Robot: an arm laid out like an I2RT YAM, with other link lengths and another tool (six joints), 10 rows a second.
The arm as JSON. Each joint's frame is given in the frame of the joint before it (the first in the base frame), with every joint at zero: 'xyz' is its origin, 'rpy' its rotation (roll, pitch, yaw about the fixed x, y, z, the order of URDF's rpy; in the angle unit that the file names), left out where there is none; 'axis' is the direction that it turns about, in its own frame. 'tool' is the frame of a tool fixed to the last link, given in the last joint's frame.
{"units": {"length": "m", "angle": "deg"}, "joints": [
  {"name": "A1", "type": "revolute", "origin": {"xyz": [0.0, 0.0, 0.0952]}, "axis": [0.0, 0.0, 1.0]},
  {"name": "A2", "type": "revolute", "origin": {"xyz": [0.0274, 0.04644, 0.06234]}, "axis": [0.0, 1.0, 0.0]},
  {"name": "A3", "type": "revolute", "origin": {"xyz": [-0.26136, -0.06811, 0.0]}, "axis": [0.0, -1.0, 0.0]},
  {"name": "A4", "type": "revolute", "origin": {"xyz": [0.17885, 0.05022, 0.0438]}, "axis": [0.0, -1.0, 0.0]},
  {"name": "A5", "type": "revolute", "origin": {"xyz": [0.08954, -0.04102, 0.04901]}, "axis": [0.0, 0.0, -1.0]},
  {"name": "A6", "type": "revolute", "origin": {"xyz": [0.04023, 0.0, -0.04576]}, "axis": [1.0, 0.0, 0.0]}
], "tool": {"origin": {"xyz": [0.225, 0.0, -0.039], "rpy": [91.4, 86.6, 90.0]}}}
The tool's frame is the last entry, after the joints.
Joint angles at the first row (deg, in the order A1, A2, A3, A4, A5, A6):
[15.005, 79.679, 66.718, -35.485, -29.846, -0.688]
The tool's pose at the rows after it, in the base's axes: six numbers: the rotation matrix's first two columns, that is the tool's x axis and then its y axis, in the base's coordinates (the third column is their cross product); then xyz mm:
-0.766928, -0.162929, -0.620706, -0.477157, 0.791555, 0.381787, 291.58, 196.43, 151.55
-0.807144, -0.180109, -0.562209, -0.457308, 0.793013, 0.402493, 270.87, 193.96, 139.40
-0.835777, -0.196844, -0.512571, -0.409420, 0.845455, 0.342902, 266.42, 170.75, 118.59
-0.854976, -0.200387, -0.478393, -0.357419, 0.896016, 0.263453, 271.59, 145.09, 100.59
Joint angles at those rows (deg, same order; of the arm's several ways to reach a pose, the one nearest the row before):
[15.004, 77.341, 66.698, -39.661, -28.644, -0.711]
[15.331, 77.495, 66.696, -43.702, -28.950, -0.799]
[15.419, 78.214, 66.630, -46.742, -23.814, -1.367]
[15.420, 79.615, 66.543, -47.702, -17.781, -1.344]

